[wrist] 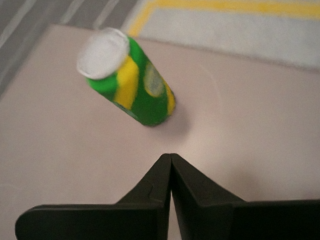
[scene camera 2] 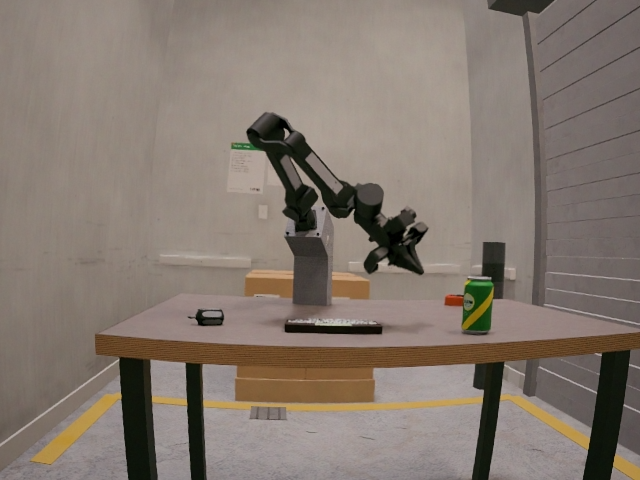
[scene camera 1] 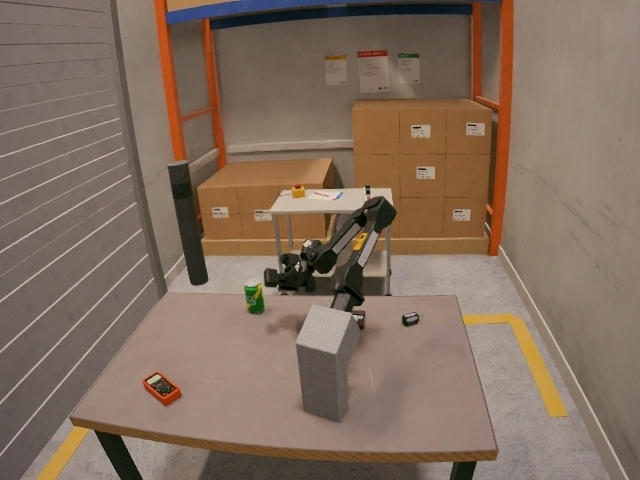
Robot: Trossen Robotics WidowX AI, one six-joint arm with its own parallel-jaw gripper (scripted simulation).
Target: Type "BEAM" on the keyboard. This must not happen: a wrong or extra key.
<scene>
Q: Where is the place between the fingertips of the gripper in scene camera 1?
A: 279,290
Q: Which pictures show the gripper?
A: The wrist view, scene camera 2 and scene camera 1: all of them.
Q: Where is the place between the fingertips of the gripper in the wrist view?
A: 169,160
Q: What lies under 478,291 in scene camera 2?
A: A can.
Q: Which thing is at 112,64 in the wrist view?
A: A can.
</scene>
